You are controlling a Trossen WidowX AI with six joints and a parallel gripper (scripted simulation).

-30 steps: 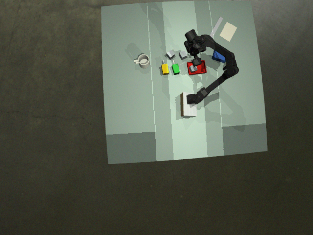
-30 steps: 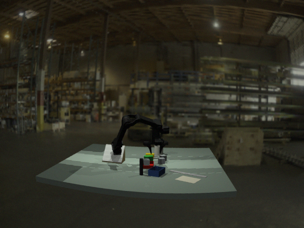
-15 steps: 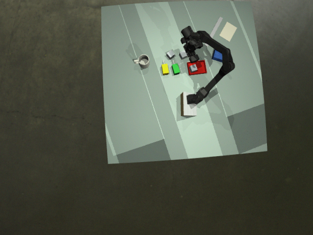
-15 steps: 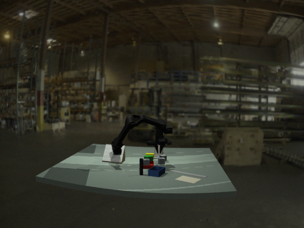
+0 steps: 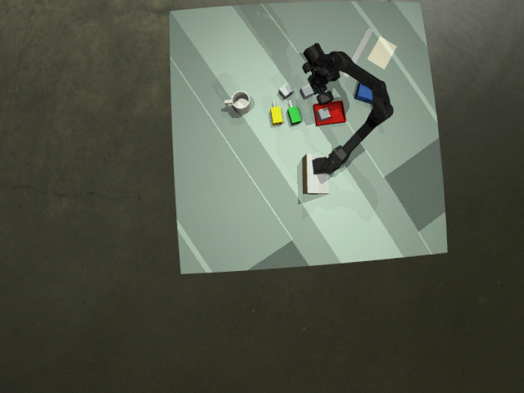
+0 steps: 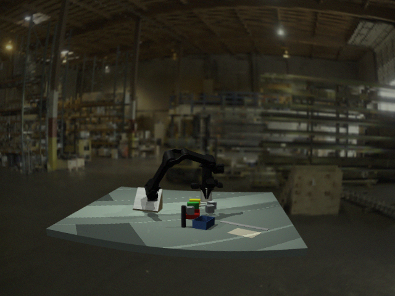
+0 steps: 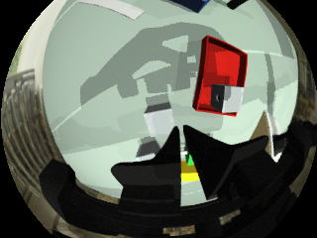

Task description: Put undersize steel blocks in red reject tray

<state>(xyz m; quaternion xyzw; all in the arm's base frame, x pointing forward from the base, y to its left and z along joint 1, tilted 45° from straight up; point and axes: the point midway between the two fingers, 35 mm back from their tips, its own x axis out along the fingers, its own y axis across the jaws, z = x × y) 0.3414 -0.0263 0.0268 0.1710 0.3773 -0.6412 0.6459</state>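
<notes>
The red reject tray lies 9 cm behind my gripper tip, 8 cm to the right of it and 8 cm below it. Round my gripper tip: steel block: 7 cm below, 2 cm to the left, 2 cm ahead; yellow block: 18 cm to the left, 7 cm below, 5 cm behind; green GO gauge: 10 cm to the left, 7 cm below, 6 cm behind.
</notes>
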